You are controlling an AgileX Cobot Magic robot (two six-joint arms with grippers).
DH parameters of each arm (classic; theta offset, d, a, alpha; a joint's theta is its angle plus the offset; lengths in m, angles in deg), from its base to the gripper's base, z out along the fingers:
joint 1: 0 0.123 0 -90
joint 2: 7.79 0 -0.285 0
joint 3: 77.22 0 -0.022 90
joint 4: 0 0.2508 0 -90
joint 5: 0 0 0.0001 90
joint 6: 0 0.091 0 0
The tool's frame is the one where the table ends.
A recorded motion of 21 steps. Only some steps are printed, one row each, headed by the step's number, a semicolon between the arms.
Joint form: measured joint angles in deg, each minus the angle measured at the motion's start. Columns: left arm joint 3, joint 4, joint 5, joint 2, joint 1, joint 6; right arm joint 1, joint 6, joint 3, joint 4, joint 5, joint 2.
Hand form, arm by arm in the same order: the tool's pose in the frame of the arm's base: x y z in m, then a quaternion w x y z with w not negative. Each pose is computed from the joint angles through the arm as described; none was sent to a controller.
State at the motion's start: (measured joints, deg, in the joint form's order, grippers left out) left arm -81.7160 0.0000 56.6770 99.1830 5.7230 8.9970; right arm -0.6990 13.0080 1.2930 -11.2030 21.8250 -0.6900
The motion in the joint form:
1: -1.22 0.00 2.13 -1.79 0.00 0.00; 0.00 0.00 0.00 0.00 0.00 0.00
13: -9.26 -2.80 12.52 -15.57 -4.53 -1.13; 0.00 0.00 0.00 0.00 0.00 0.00
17: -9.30 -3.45 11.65 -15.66 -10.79 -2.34; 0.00 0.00 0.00 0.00 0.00 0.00
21: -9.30 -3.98 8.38 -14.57 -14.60 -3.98; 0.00 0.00 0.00 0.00 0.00 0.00
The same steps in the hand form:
1: 0.3574 0.0358 0.2939 0.18691 0.02806 0.98168 0.02414; 0.0522 -0.0072 0.1726 0.59441 0.04453 0.80270 -0.01926
13: 0.2970 0.0020 0.4069 0.28627 0.05398 0.95663 -0.00176; 0.0522 -0.0072 0.1726 0.59441 0.04453 0.80270 -0.01926
17: 0.2960 -0.0314 0.4084 0.29393 0.09519 0.95072 -0.02593; 0.0522 -0.0072 0.1726 0.59441 0.04453 0.80270 -0.01926
21: 0.3027 -0.0531 0.4057 0.31028 0.11079 0.94310 -0.04496; 0.0522 -0.0072 0.1726 0.59441 0.04453 0.80270 -0.01926

